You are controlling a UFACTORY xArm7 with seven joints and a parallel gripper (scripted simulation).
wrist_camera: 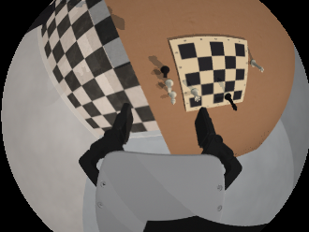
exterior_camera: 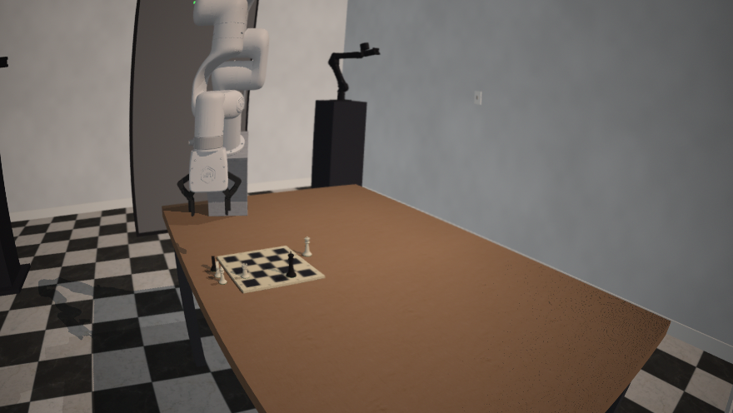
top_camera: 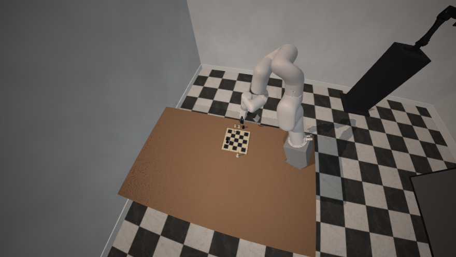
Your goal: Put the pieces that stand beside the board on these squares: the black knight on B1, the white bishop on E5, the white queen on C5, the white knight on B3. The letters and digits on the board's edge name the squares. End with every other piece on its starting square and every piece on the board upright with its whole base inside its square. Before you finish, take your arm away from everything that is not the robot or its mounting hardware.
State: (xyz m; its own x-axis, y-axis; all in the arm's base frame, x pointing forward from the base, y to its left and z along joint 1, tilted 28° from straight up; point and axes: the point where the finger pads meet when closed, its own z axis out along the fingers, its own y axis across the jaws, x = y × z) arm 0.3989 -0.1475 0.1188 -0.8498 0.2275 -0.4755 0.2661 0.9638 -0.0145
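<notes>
Right now the black knight is 140 mm below my hand. Also, from my hand: chessboard: 40 mm ahead, 140 mm to the left, 160 mm below.
</notes>
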